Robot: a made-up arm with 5 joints.
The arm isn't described. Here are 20 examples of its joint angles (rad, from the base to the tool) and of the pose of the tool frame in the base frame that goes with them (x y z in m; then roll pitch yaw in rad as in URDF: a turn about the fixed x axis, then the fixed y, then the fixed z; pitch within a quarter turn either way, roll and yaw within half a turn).
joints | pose
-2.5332 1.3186 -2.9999 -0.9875 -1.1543 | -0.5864 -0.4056 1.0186 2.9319 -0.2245 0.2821
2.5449 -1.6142 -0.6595 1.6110 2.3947 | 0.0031 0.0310 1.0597 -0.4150 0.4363 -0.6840
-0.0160 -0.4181 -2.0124 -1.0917 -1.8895 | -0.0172 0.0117 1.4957 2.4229 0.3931 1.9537
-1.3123 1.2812 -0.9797 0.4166 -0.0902 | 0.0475 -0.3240 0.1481 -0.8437 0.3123 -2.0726
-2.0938 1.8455 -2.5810 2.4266 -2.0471 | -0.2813 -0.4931 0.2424 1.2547 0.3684 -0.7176
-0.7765 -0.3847 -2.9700 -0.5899 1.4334 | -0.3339 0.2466 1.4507 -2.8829 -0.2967 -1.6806
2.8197 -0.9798 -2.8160 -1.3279 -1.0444 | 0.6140 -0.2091 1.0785 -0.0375 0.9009 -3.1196
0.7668 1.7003 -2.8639 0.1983 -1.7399 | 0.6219 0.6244 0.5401 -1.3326 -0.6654 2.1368
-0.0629 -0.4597 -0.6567 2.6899 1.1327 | 0.2137 -0.0656 0.8580 -2.0247 -0.3790 -1.3909
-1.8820 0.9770 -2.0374 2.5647 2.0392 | -0.2457 -0.5947 0.6624 -2.4339 -1.2571 -2.9096
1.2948 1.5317 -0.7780 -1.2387 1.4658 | 0.1015 0.2069 0.2102 -0.0008 0.1042 -1.0211
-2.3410 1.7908 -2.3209 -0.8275 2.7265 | -0.5341 -0.5073 0.2781 -1.1289 0.9715 0.0340
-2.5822 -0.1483 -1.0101 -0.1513 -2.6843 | -0.4738 -0.2930 1.0033 -1.6060 0.2094 -0.7150
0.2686 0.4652 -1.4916 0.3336 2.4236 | 0.6965 0.1611 0.8039 -0.4385 0.4644 -2.9930
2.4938 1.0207 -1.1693 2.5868 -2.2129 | -0.3075 0.2126 0.4486 2.0563 0.2902 -2.2252
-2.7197 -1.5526 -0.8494 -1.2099 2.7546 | 0.1897 0.1138 1.2252 2.5828 -0.2027 -2.2809
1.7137 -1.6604 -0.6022 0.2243 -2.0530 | -0.0158 -0.0388 1.2003 -2.4736 -0.1961 -2.6366
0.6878 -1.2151 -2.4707 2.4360 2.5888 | -0.3900 -0.3474 1.2007 -0.8276 0.9617 -2.9353
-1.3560 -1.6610 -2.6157 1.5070 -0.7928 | -0.1977 0.8339 0.9434 2.7687 -0.1474 1.8203
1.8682 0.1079 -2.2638 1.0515 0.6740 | -0.1170 0.5080 1.4026 0.7660 -0.1605 0.1259
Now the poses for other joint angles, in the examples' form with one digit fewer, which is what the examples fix.
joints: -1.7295 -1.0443 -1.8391 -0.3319 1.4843
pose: -0.005 0.354 1.461 2.837 0.174 -2.548
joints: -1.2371 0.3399 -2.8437 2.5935 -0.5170
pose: 0.117 -0.410 1.302 -0.388 -0.139 -1.543
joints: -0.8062 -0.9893 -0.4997 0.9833 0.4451
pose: 0.178 -0.256 0.974 0.153 -0.340 -2.225
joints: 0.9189 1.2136 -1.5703 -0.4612 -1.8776
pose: 0.412 0.572 0.388 -1.184 -0.531 2.292
